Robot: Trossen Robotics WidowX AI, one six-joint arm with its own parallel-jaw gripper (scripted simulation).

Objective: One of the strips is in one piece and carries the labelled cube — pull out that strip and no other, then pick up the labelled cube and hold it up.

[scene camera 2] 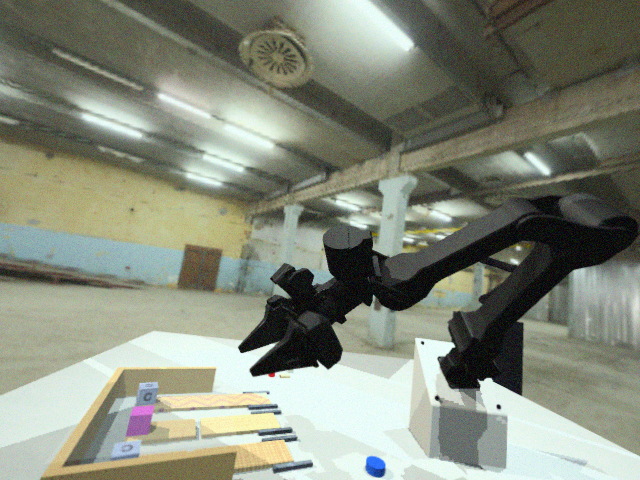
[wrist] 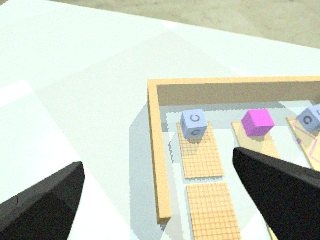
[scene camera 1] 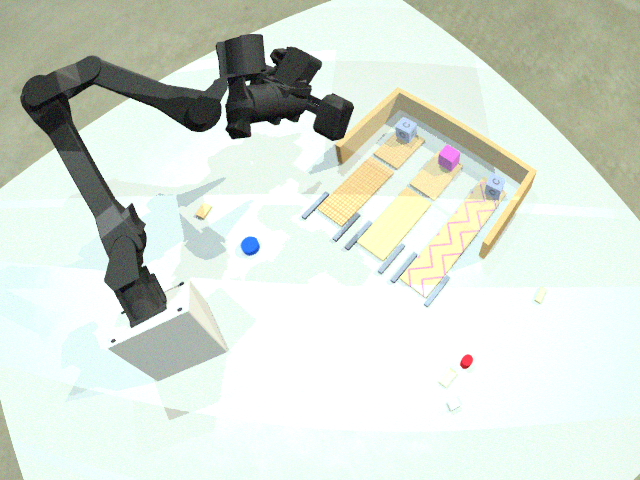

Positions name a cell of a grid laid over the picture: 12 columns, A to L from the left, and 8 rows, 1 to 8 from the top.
my gripper: scene camera 2 E7; wrist G6; scene camera 1 G2
